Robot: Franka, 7 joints.
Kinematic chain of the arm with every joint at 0, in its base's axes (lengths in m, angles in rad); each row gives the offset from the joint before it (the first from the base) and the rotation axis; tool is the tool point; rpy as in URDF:
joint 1: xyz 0 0 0.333 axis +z
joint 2: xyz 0 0 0 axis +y
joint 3: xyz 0 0 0.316 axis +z
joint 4: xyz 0.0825 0 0 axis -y
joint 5: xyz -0.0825 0 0.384 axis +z
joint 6: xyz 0 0 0 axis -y
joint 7: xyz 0.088 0 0 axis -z
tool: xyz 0 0 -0.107 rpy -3.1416 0 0
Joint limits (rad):
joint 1: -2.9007..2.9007
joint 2: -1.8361..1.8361
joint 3: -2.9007..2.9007
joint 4: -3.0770..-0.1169
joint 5: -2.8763..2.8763
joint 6: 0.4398..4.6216
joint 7: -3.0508..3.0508
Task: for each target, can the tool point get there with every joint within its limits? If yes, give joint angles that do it. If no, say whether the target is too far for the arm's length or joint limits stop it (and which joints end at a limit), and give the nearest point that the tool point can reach.
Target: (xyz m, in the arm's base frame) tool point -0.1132 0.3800 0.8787
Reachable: yes | joints -0.6998 -1.1732 0.2055 -1.2886 1.7070 0.7942 -1.5238
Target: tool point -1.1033 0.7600 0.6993
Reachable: no: too far | nearest point -0.6815 0.4694 0.5593 | short by 0.531 m
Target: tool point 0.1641 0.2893 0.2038
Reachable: yes | joints 0.8093 -0.0804 0.2929 -2.8215 1.8761 2.5477 2.4751
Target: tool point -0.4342 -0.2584 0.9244
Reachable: yes | joints 2.1042 0.3715 1.9670 -1.4231 -0.0566 3.0759 1.1979
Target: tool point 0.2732 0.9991 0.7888
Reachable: no: too far | nearest point 0.2071 0.7574 0.6785 | short by 0.274 m
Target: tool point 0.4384 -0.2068 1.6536
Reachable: no: too far | nearest point 0.2674 -0.1261 1.1384 | short by 0.549 m
